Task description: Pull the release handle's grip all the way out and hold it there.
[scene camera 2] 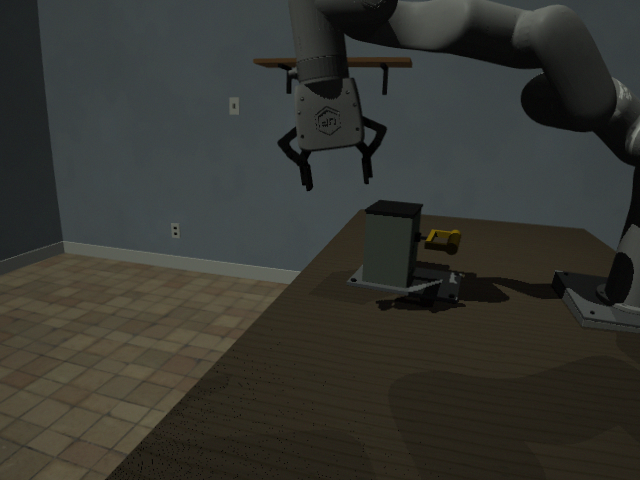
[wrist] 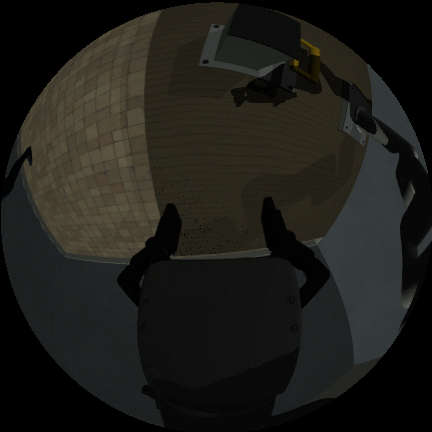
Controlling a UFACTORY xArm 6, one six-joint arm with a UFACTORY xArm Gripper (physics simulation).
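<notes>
There's my gripper, which the wrist view gives me as well, and I can see a light base plate too.
</notes>
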